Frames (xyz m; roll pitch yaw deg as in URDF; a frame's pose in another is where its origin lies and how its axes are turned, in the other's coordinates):
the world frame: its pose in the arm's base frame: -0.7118 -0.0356 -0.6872 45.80 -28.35 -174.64
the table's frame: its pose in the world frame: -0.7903 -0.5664 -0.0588 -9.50 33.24 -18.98
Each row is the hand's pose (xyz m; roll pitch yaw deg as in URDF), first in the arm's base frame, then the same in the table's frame.
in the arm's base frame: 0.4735 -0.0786 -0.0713 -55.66 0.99 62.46
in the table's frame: -0.7525 1.3194 0.5887 -21.45 -21.69 -138.44
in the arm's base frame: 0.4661 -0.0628 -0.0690 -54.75 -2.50 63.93
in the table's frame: -0.7504 1.3077 0.6017 -20.19 -25.40 -139.26
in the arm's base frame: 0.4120 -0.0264 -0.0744 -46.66 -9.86 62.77
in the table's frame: -0.7092 1.2687 0.6342 -9.42 -30.69 -145.21
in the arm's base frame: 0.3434 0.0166 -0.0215 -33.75 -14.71 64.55
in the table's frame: -0.6638 1.2596 0.7192 4.92 -35.58 -147.13
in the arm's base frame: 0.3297 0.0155 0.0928 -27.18 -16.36 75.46
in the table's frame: -0.6657 1.3309 0.8095 8.33 -43.25 -137.57
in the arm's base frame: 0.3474 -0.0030 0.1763 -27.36 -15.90 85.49
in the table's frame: -0.6880 1.4005 0.8573 2.35 -48.08 -125.59
